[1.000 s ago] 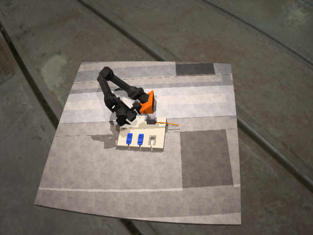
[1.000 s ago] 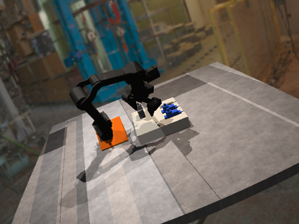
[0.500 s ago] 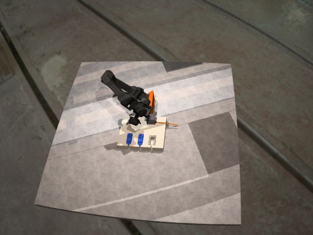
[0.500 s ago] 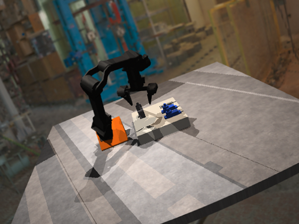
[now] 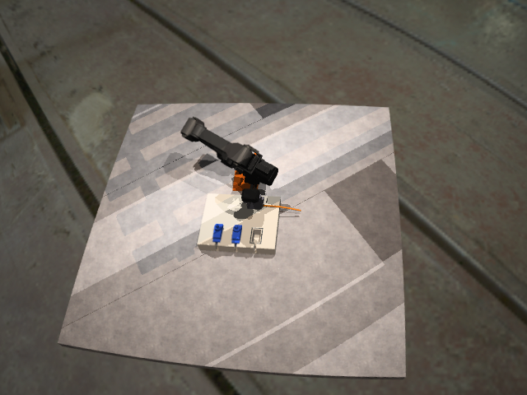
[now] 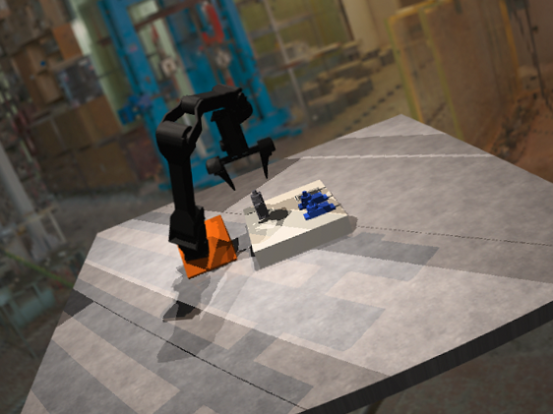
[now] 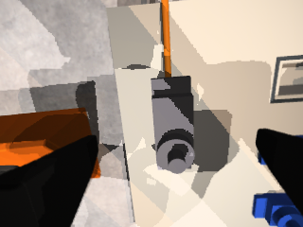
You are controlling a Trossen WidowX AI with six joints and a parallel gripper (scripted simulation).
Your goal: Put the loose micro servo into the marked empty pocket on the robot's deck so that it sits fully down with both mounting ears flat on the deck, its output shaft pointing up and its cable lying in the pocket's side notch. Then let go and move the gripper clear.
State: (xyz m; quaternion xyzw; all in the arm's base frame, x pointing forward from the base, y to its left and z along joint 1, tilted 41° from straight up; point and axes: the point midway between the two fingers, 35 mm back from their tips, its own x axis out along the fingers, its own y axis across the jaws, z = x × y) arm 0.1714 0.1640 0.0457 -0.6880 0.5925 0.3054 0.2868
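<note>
Right now the raised slab is 110 mm below my gripper tip, 60 mm to the right of it and 40 mm ahead of it.
</note>
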